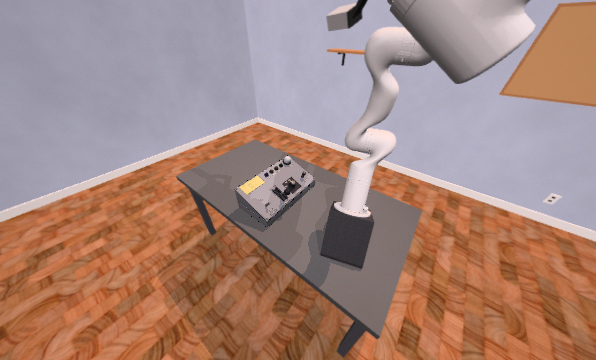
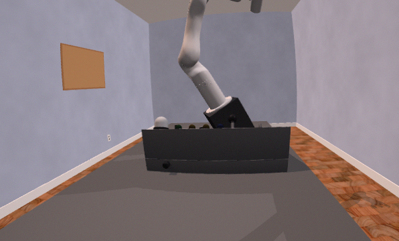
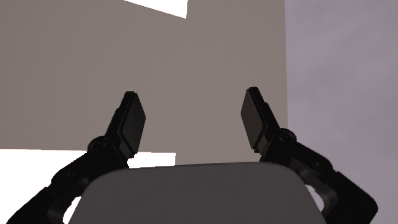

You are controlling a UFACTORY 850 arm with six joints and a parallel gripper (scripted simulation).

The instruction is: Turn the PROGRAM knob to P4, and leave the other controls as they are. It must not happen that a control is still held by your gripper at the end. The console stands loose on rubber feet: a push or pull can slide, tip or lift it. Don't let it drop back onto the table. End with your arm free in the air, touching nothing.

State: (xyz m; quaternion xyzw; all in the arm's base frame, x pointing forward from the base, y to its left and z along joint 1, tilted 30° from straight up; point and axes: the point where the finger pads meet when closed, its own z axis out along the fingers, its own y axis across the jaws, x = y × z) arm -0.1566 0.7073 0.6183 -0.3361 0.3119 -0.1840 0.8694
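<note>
Right now my hand is 94 cm above the black ball-ended lever, 37 cm short of it and 23 cm to the left of it. From my hand the other things lie so: mode knob (95 cm below, 47 cm to the right, 40 cm ahead); then grey console (97 cm below, 43 cm ahead, 29 cm to the right); then check toggle (95 cm below, 38 cm ahead, 11 cm to the right).
</note>
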